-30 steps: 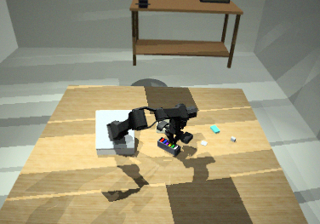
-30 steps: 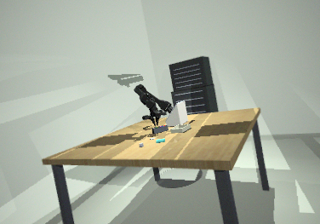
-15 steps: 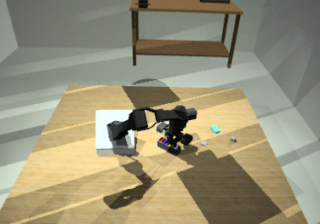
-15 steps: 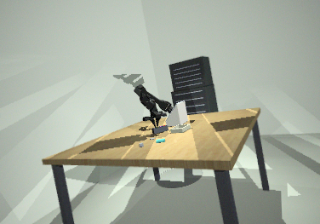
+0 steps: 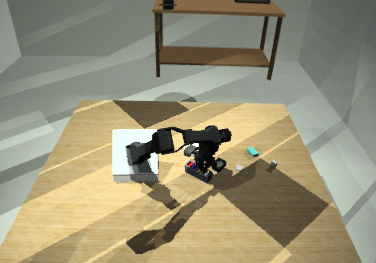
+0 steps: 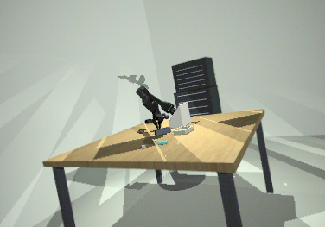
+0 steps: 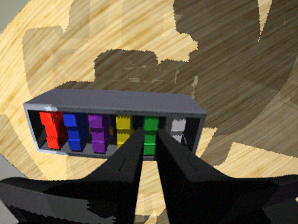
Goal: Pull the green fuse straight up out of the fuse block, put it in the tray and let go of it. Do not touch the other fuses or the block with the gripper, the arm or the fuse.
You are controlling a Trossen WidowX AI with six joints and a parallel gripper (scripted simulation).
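Now: the cream tray 4 cm behind my gripper tip, 19 cm to the left of it and 3 cm below it. The rest, counted from my gripper tip: teal piece (24 cm ahead, 20 cm to the left, 3 cm below); then green fuse (1 cm below).
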